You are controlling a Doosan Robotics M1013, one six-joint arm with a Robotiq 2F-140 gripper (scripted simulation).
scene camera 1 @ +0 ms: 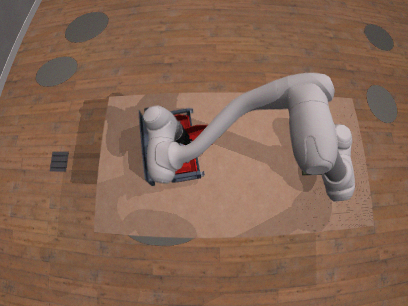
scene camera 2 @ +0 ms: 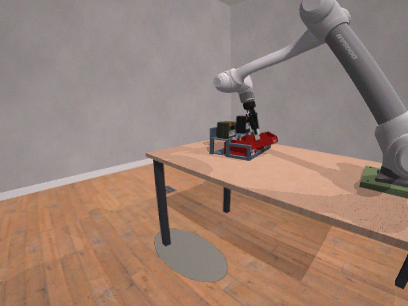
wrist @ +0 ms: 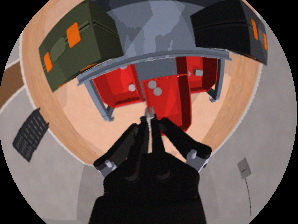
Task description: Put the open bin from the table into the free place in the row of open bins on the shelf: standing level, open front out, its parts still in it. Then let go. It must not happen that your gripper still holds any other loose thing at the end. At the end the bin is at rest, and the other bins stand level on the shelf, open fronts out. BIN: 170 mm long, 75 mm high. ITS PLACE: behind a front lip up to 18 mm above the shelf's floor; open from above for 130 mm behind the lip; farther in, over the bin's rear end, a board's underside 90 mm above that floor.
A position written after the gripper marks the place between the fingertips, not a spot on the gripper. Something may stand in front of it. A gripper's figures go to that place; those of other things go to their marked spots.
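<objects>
The gripper point(wrist: 150, 111) is 0.22 m from the lens. A red bin point(wrist: 174, 103) is 0.27 m from the lens, while a red bin point(wrist: 112, 87) is 0.3 m from the lens.
</objects>
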